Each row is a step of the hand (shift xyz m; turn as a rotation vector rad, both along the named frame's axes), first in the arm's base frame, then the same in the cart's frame.
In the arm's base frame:
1: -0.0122 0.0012 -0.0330 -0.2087 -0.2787 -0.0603
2: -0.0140 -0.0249 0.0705 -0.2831 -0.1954 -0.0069
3: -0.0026 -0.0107 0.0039 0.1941 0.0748 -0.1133
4: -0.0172 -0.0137 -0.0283 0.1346 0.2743 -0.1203
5: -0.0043 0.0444 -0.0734 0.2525 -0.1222 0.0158
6: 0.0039 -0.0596 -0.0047 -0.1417 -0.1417 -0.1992
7: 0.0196 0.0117 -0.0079 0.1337 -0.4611 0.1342
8: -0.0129 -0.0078 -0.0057 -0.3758 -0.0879 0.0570
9: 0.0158 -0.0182 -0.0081 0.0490 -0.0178 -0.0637
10: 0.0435 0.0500 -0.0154 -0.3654 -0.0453 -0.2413
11: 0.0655 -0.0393 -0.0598 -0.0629 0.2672 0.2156
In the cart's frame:
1: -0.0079 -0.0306 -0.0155 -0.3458 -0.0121 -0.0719
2: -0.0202 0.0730 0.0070 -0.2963 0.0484 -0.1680
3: -0.0103 0.0048 0.0028 0.1365 -0.1466 0.1265
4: -0.0228 -0.0245 -0.0128 0.2897 -0.1539 -0.0144
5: 0.0297 -0.0739 -0.0322 -0.0010 -0.0188 0.2803
6: -0.0524 -0.0023 0.0289 -0.2102 -0.1666 -0.0890
7: 0.0179 -0.0115 0.0114 -0.3423 0.1339 0.3368
8: -0.0131 -0.0032 -0.0088 -0.2317 0.1209 -0.2897
9: -0.0106 -0.0096 0.0210 -0.0025 -0.0698 0.0436
10: 0.0616 -0.0247 0.0151 -0.2232 -0.1770 -0.3356
11: -0.0144 -0.0675 0.0682 0.2381 0.2093 -0.1461

